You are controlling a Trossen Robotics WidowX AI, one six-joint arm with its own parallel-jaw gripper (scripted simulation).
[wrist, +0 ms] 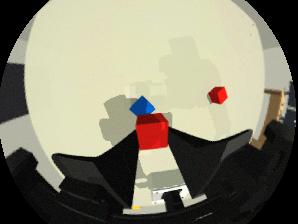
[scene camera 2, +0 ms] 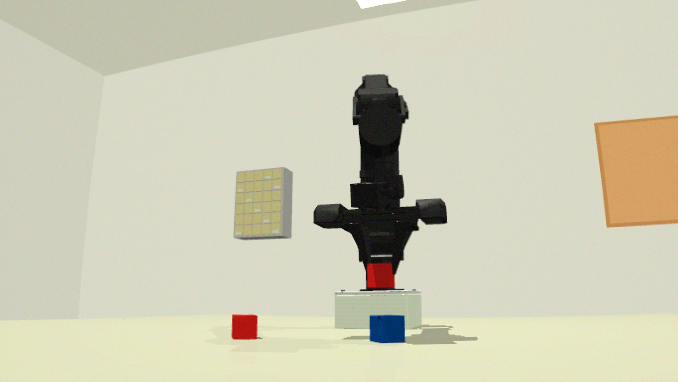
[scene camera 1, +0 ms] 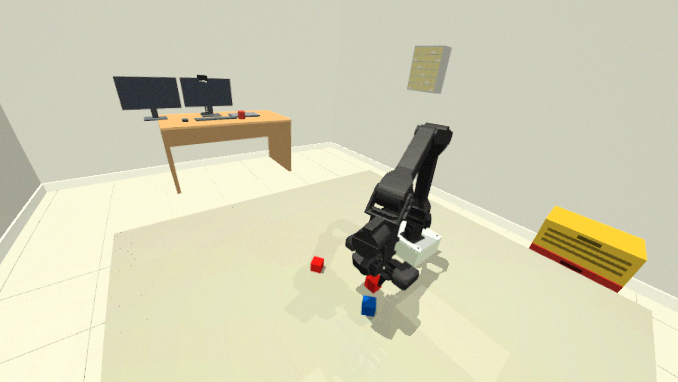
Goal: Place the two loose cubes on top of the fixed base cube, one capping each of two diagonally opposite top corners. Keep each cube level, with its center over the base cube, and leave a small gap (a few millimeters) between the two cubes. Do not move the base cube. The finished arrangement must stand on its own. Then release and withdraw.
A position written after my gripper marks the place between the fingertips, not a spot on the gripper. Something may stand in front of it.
Note:
My gripper [scene camera 2: 381, 274] carries a red cube [wrist: 152, 130]. Also in view: a blue base cube [scene camera 2: 383, 328].
My gripper is seen too in the wrist view [wrist: 151, 131] and in scene camera 1 [scene camera 1: 374, 281].

